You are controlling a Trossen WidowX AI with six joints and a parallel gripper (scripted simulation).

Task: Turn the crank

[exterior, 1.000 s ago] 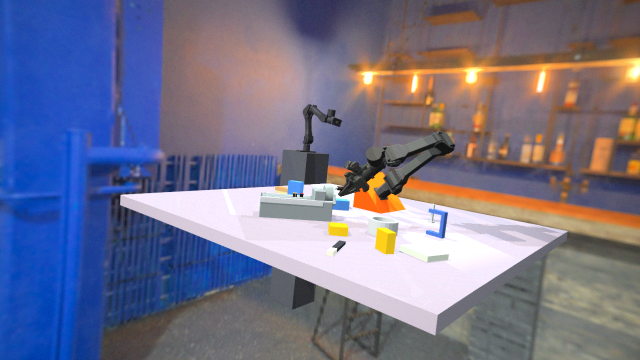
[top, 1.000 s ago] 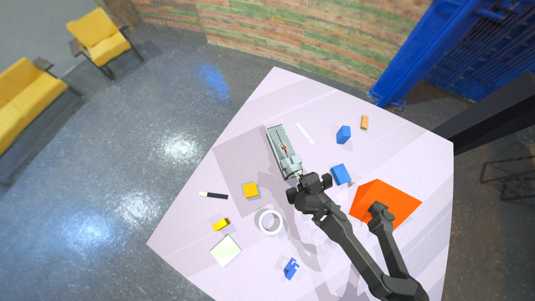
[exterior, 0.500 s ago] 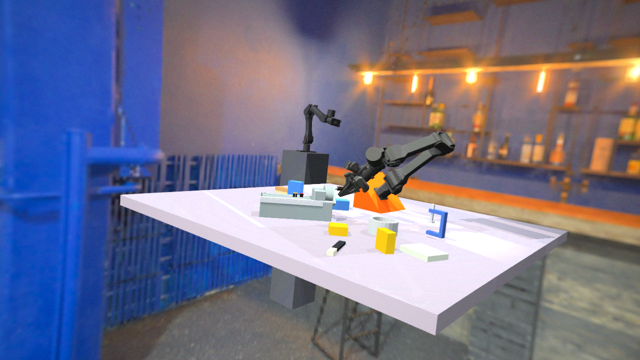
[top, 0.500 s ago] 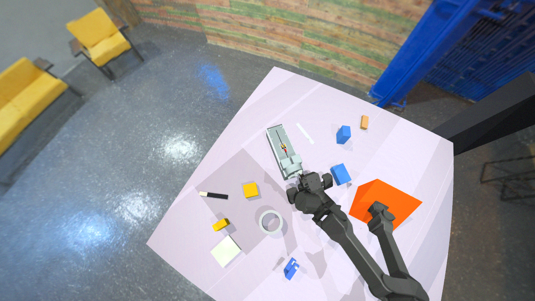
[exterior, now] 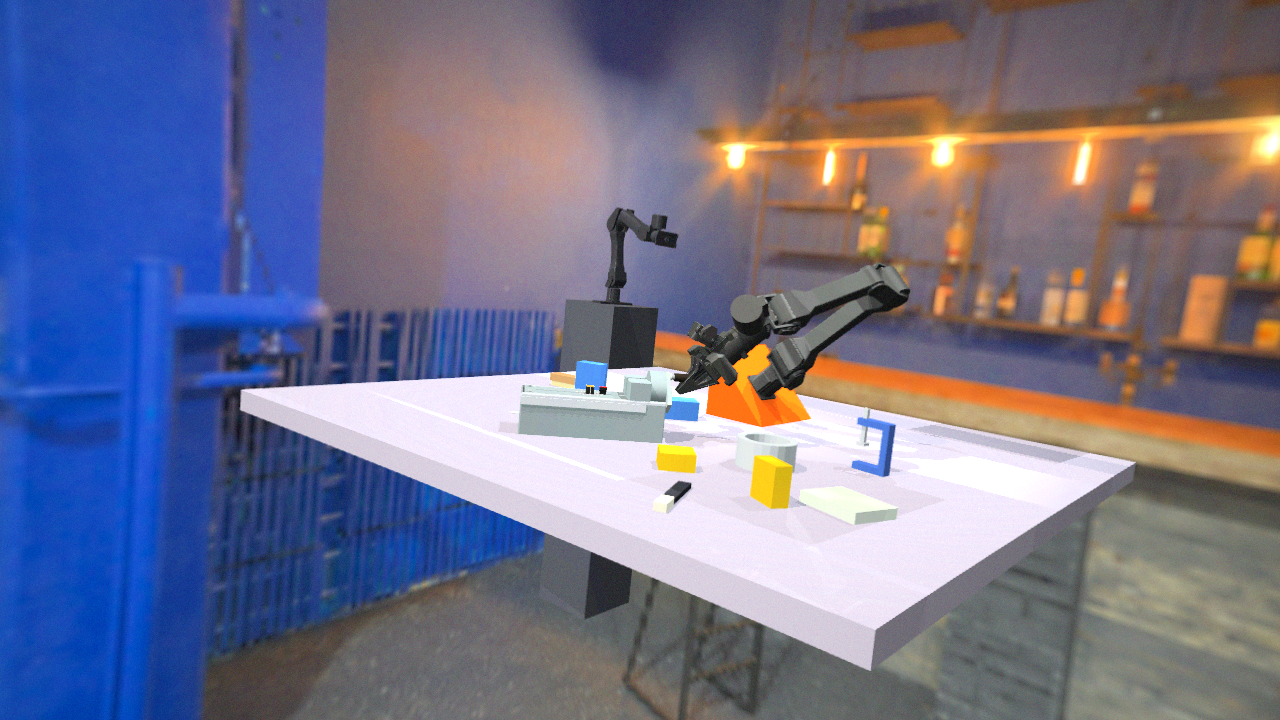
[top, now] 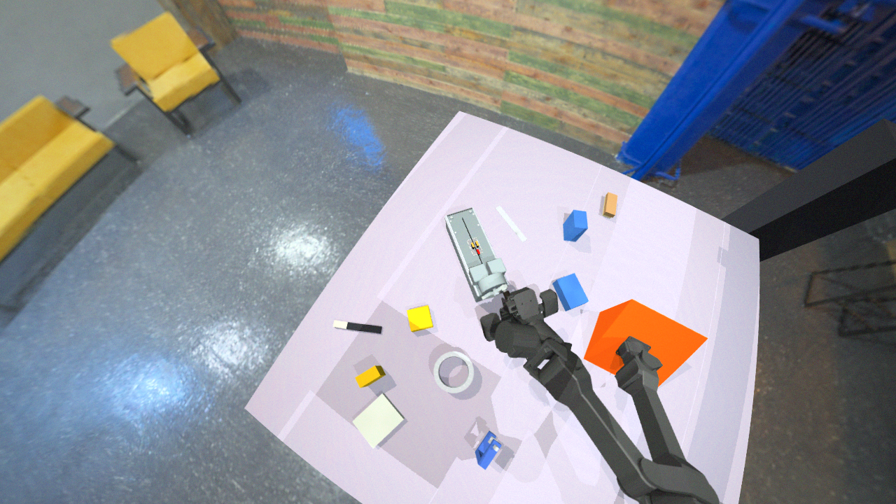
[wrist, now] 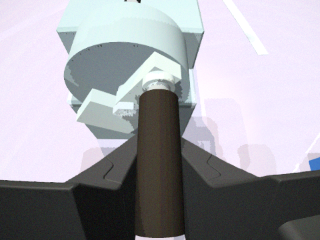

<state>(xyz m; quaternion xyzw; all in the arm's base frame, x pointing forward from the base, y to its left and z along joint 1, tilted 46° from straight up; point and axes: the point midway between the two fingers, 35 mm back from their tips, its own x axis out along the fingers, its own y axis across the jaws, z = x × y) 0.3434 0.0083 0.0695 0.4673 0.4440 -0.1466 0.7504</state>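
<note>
Right now the red pointer is 120 mm ahead of my gripper tip and 80 mm to the right of it. From my gripper tip the other things lie so: brown crank handle (30 mm above, 10 mm to the left, 10 mm behind); metal strip (260 mm to the right, 90 mm below, 80 mm ahead); blue clamp (340 mm to the left, 130 mm behind, 30 mm below).
</note>
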